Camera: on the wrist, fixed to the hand. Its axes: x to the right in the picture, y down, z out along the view.
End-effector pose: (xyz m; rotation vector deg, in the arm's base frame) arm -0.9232 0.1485 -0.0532 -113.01 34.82 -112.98
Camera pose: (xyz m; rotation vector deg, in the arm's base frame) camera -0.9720 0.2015 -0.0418 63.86 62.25 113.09
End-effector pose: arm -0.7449 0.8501 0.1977 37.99 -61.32 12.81
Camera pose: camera -0.6898 0.8474 0.1500 85.27 10.34 -42.39
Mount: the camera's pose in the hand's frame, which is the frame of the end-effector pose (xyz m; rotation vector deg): -0.0145 -0.0471 -0.0537 21.57 29.55 -88.91
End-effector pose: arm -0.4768 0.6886 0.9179 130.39 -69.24 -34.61
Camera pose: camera -0.4231 0.7353 0.9336 -168.73 -52.55 9.19
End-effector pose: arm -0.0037 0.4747 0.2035 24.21 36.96 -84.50
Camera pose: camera -0.0575 0.5163 0.1773 -32.30 -61.94 153.64
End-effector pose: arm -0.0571 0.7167 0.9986 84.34 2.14 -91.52
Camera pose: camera -0.0476 0.7829 0.9697 -96.71 -65.96 97.33
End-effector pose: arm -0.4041 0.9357 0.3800 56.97 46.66 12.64
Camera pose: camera -0.4604 0.9376 0.3338 22.46 109.74 -62.07
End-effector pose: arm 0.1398 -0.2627 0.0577 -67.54 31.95 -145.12
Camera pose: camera 0.1025 -0.2032 0.0381 25.30 37.08 113.61
